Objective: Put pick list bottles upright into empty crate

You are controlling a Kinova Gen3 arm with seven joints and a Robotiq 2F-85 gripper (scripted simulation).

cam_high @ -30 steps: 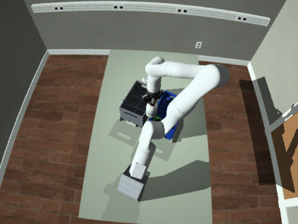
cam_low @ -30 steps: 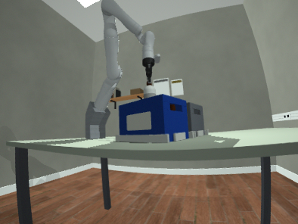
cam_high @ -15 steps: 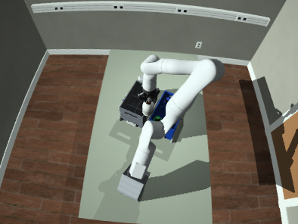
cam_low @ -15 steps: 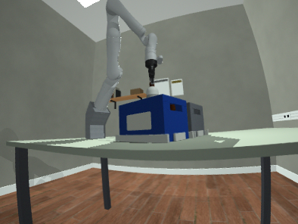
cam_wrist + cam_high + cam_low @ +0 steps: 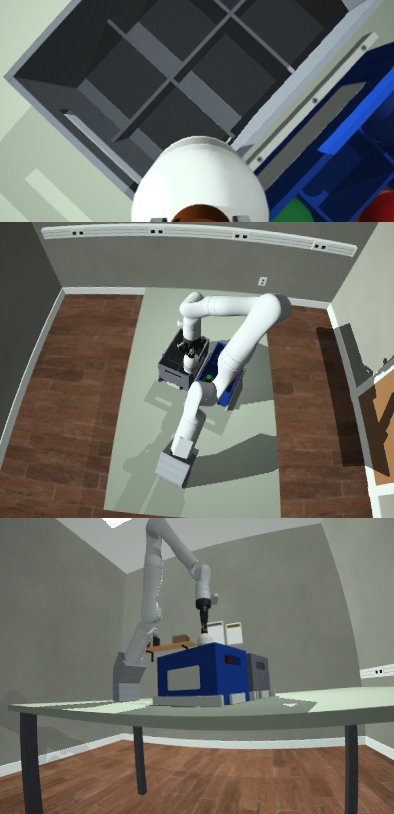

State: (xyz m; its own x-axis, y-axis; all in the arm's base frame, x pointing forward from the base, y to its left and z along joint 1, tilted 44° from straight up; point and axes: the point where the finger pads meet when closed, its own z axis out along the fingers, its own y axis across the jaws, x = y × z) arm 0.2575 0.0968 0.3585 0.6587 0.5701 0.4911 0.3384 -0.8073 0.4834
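Now: the white bottle 70 mm below my hand. From my hand the other things lie so: green-capped bottle: 20 mm behind, 100 mm to the right, 250 mm below; then blue crate: 40 mm ahead, 170 mm to the right, 250 mm below; then grey crate: 110 mm ahead, 50 mm to the left, 250 mm below.
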